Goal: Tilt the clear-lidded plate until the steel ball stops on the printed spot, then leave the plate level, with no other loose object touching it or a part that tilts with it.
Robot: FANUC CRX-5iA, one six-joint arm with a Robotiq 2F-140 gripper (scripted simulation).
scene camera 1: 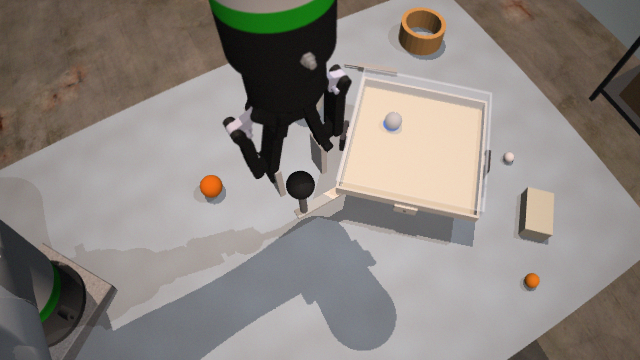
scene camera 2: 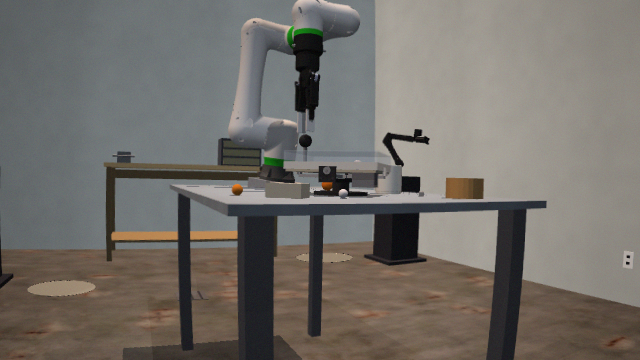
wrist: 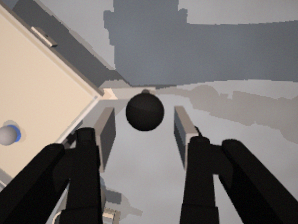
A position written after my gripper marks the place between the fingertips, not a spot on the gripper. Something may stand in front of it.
Observation:
I see my gripper (scene camera 1: 299, 176), a block (scene camera 1: 537, 207) and a clear-lidded plate (scene camera 1: 419, 144).
My gripper shows as well in scene camera 2 (scene camera 2: 305, 132) and in the wrist view (wrist: 144, 120). The clear-lidded plate shows as well in the wrist view (wrist: 51, 96). The wrist view does not show the block: it is out of frame.

